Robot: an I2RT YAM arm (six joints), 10 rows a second.
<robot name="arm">
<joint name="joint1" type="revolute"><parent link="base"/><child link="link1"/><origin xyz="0.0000 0.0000 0.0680" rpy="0.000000 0.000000 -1.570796"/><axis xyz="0 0 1"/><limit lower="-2.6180" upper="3.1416"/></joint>
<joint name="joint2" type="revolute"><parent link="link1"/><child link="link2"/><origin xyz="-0.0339 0.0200 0.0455" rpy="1.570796 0.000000 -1.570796"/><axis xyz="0 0 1"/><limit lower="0.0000" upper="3.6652"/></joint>
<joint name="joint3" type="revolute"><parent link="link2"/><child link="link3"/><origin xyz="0.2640 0.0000 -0.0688" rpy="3.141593 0.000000 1.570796"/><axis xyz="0 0 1"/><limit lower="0.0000" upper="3.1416"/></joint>
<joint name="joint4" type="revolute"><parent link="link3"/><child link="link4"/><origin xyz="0.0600 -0.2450 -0.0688" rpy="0.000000 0.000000 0.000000"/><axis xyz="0 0 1"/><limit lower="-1.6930" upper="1.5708"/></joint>
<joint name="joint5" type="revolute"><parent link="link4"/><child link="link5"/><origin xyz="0.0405 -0.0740 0.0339" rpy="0.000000 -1.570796 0.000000"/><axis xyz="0 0 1"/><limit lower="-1.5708" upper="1.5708"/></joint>
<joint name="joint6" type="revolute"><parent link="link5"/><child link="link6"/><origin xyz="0.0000 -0.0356 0.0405" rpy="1.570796 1.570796 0.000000"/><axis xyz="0 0 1"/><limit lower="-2.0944" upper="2.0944"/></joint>
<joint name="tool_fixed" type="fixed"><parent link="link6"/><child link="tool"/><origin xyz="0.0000 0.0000 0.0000" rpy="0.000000 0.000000 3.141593"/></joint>
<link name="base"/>
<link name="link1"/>
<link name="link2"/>
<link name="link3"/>
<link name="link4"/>
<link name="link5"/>
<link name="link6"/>
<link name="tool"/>
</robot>
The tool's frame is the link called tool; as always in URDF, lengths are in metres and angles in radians.
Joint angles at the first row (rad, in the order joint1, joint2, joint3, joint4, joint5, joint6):
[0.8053 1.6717 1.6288 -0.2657 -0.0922 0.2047]
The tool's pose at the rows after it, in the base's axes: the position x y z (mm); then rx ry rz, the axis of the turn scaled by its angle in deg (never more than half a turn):
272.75 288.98 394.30 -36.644 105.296 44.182
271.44 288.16 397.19 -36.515 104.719 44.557
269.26 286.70 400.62 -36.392 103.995 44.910
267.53 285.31 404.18 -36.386 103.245 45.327
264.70 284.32 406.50 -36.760 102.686 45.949
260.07 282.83 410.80 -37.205 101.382 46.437
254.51 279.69 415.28 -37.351 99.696 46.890
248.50 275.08 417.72 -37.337 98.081 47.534
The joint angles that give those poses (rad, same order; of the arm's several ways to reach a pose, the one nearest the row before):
[0.8061 1.6683 1.6298 -0.2627 -0.0918 0.2039]
[0.8069 1.6626 1.6308 -0.2587 -0.0935 0.2055]
[0.8082 1.6530 1.6286 -0.2534 -0.0944 0.2062]
[0.8086 1.6450 1.6290 -0.2491 -0.0980 0.2059]
[0.8115 1.6352 1.6243 -0.2459 -0.1056 0.2054]
[0.8172 1.6191 1.6167 -0.2355 -0.1089 0.1995]
[0.8222 1.5951 1.5986 -0.2154 -0.1096 0.1938]
[0.8253 1.5643 1.5659 -0.1871 -0.1131 0.1917]

